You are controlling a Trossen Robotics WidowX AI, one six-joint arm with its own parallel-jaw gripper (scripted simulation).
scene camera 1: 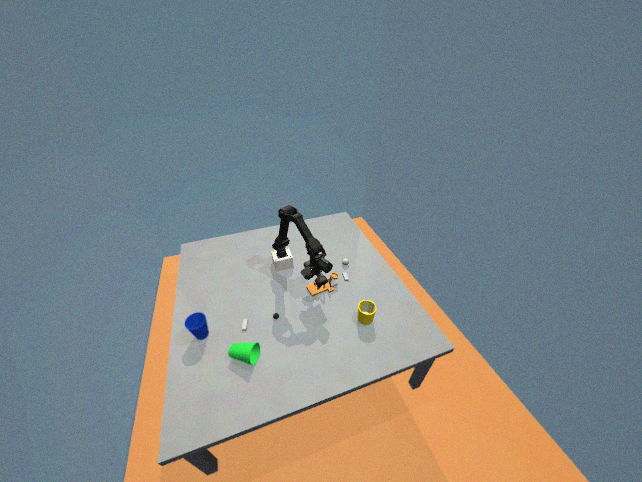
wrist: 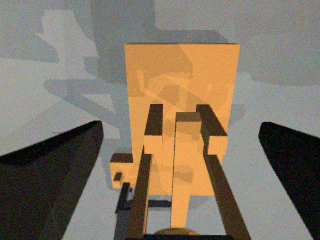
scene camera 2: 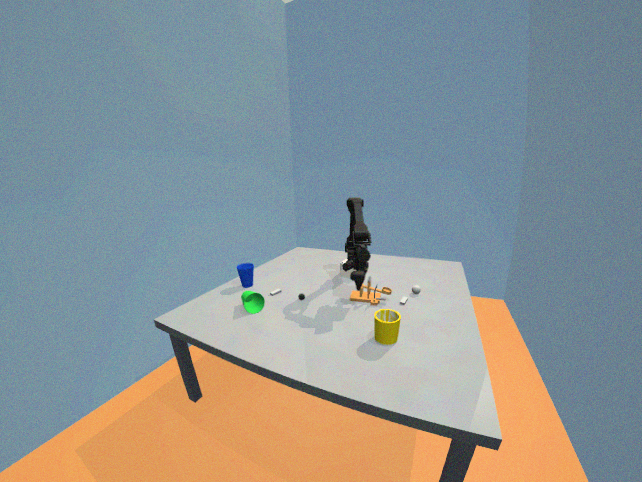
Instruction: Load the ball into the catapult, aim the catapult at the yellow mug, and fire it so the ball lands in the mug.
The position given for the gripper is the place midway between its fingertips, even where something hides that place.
Observation:
The gripper (wrist: 181, 128) is open, with nothing in its grasp. Also in view: a yellow mug (scene camera 2: 387, 322).
The wrist view misses the yellow mug: it is out of frame.

